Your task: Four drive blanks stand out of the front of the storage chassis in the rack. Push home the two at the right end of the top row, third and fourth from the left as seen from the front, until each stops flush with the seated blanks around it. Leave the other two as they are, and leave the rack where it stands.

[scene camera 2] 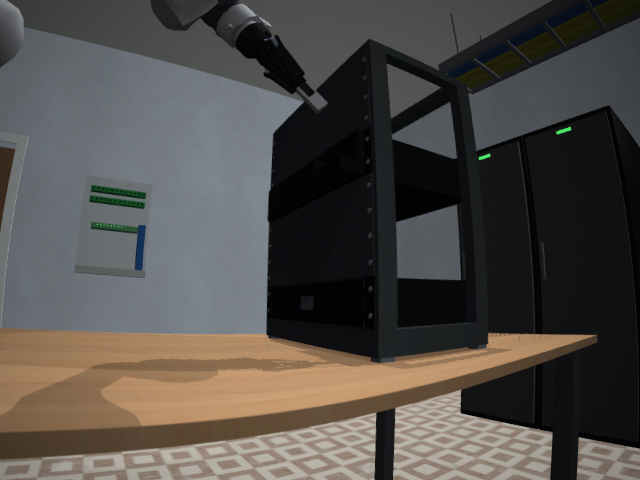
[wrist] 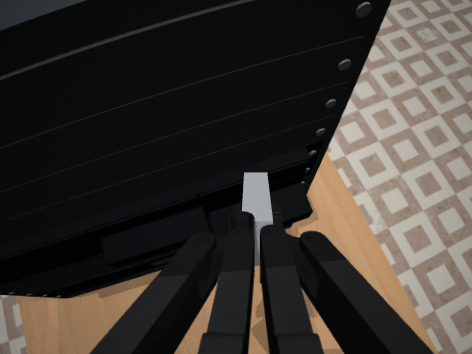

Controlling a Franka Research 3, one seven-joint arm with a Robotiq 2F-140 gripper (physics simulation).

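Observation:
The rack [scene camera 2: 383,217] stands upright on the table, with the black storage chassis [scene camera 2: 294,198] across its upper half. Chassis details are very dark in the scene view. In the wrist view, one dark blank [wrist: 155,237] stands out left of the fingers, and another dark block [wrist: 296,200] stands out at the right, partly hidden behind the fingertips. I cannot tell their exact row positions or depth. My gripper [scene camera 2: 306,89] [wrist: 255,190] is shut, with a pale block-shaped tip [scene camera 2: 316,101] [wrist: 257,195] ahead of its fingers. In the scene view it is higher than the chassis, by the upper front panels.
Plain panels [wrist: 150,100] with screws along the edge cover the rack front above the chassis. A lower unit [scene camera 2: 336,304] sits near the rack's base. The wooden table [scene camera 2: 217,408] [wrist: 125,320] extends in front. Black cabinets [scene camera 2: 573,258] stand behind at the right, under an overhead cable tray [scene camera 2: 516,64].

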